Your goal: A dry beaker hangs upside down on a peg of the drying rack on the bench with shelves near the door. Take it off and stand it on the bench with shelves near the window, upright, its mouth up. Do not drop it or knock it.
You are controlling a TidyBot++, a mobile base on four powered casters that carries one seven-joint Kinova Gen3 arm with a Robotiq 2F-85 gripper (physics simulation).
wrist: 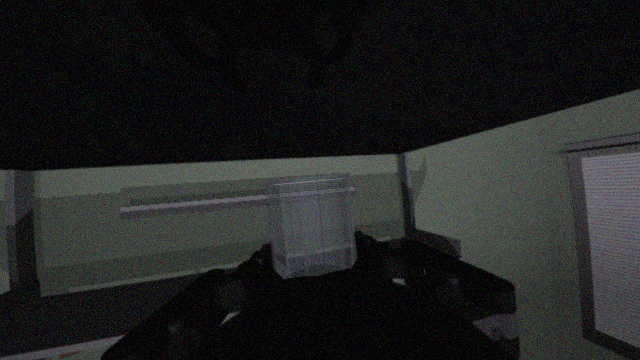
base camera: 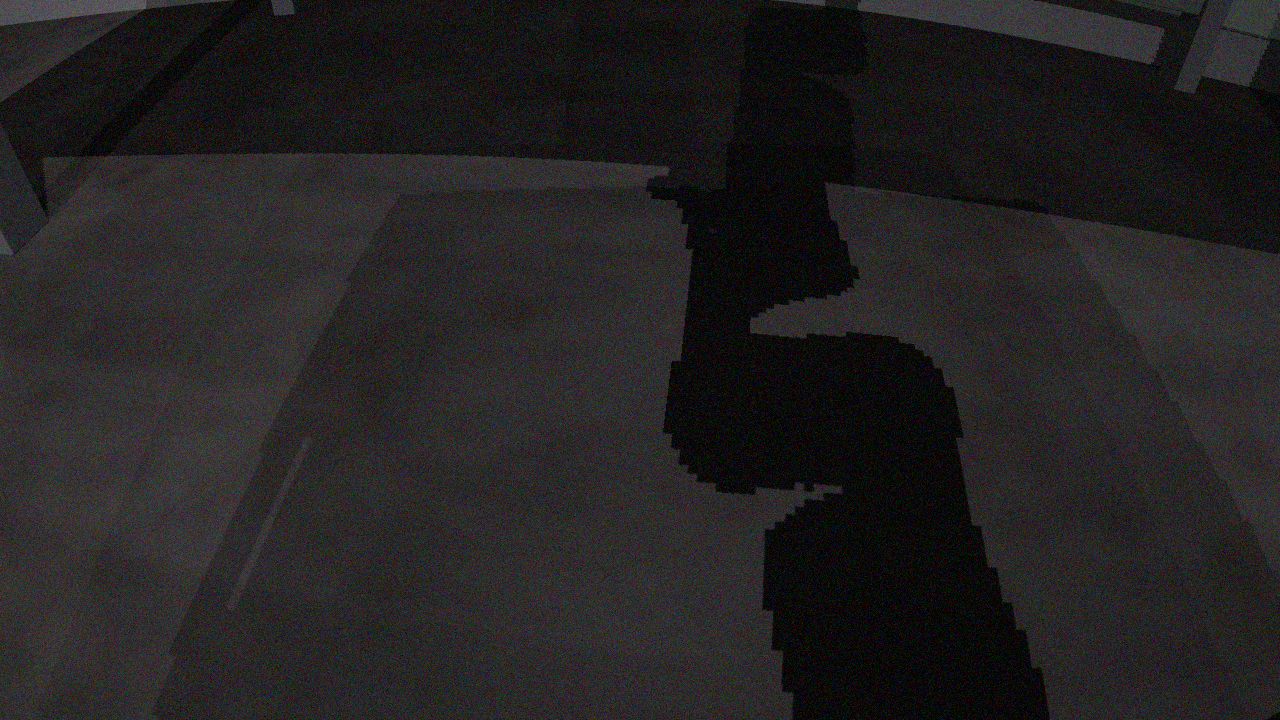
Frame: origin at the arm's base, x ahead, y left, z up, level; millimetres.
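Seen in the pictures: gripper, between the fingertips: (wrist: 314, 248).
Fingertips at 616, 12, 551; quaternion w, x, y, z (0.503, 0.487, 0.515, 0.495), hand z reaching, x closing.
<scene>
A point is followed by its place in that frame, as x, y, z.
A clear beaker (wrist: 316, 225) @(579, 13, 523) stands out pale at the middle of the wrist view, its sides close to vertical. The picture is too dark to tell which end is its mouth. My gripper (wrist: 314, 248) @(616, 12, 551) is shut on the beaker, with one dark fingertip at each side of its lower part. A wide dark shelf board (wrist: 300, 100) @(728, 14, 365) fills the top of the wrist view. A lower dark shelf board (wrist: 100, 310) @(1016, -598, 803) runs behind the gripper at the left. No drying rack can be made out. Neither the beaker nor the gripper shows in the base camera view.
A window frame (wrist: 576, 240) @(1457, 1855, 1025) with blinds is at the right. Upright posts (wrist: 22, 240) @(1102, -926, 598) (wrist: 407, 200) @(1324, 531, 609) stand at both sides, with a pale bar (wrist: 200, 204) @(1180, -383, 532) behind the beaker. In the base camera view, grey legs (base camera: 17, 201) @(665, 587, -355) (base camera: 1201, 53) @(1051, -896, -330) stand left and right; the arm's shadow crosses the floor (base camera: 537, 447) @(398, 41, -397).
</scene>
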